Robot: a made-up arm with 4 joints.
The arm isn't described. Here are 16 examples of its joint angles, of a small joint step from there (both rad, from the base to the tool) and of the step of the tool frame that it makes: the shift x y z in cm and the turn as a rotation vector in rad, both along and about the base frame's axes.
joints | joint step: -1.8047 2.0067 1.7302 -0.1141 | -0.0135 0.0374 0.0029 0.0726
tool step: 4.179 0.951 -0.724 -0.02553 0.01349 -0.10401
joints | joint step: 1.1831 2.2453 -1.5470 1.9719 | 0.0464 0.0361 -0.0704 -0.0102
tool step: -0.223 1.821 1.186 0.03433 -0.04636 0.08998
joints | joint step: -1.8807 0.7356 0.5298 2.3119 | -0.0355 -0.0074 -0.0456 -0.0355
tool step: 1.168 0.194 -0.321 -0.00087 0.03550 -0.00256
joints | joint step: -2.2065 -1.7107 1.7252 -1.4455 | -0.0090 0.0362 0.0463 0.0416
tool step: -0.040 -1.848 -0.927 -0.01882 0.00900 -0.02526
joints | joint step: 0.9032 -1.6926 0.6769 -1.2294 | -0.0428 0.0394 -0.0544 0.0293
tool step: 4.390 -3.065 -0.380 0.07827 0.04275 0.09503
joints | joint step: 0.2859 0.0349 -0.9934 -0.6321 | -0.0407 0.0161 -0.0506 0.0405
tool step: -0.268 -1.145 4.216 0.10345 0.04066 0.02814
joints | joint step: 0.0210 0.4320 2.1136 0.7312 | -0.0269 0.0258 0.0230 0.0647
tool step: -0.907 2.003 0.800 0.06750 0.02689 0.00051
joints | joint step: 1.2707 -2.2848 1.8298 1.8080 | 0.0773 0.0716 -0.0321 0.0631
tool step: 2.087 0.249 -2.955 0.04312 -0.07712 0.16117
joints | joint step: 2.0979 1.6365 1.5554 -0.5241 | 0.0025 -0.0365 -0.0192 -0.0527
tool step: 1.663 -2.397 1.105 0.03529 -0.00250 -0.06045
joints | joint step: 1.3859 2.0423 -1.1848 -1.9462 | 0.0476 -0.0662 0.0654 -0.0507
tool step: 2.796 4.465 -1.514 -0.02924 -0.04747 -0.17996
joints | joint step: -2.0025 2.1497 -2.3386 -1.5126 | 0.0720 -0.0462 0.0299 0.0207
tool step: 0.099 -1.142 -0.927 0.02136 -0.07198 0.05113
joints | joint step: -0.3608 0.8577 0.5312 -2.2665 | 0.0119 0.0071 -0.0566 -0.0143
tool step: 0.477 2.028 -0.341 0.04632 -0.01190 -0.01716
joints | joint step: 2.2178 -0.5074 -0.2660 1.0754 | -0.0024 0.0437 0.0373 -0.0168
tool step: 1.044 -0.301 0.878 0.00626 0.00240 -0.00831
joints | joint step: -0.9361 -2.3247 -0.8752 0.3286 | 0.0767 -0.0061 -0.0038 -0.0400
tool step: -1.469 -1.012 -1.327 -0.02638 -0.07669 0.03308
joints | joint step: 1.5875 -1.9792 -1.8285 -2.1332 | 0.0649 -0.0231 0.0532 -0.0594
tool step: -0.937 -2.930 -0.562 0.00667 -0.06480 -0.13556
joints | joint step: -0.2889 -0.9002 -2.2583 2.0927 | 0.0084 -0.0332 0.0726 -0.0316
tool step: 0.501 0.680 2.789 -0.13187 -0.00839 0.03859
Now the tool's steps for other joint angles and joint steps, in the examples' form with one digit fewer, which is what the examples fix.
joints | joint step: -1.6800 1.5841 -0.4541 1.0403 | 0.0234 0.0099 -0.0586 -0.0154
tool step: -1.44 -0.79 0.08 -0.0052 -0.0234 -0.0528
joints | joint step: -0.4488 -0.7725 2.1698 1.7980 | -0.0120 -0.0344 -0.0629 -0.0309
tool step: 0.48 0.37 0.51 -0.0022 0.0120 0.0011
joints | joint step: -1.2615 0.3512 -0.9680 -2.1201 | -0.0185 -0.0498 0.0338 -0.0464
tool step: -1.61 -3.18 -0.15 -0.0384 0.0185 0.1242
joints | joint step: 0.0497 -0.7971 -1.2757 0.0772 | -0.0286 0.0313 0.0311 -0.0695
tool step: 1.15 0.18 -1.91 -0.0693 0.0286 -0.0025
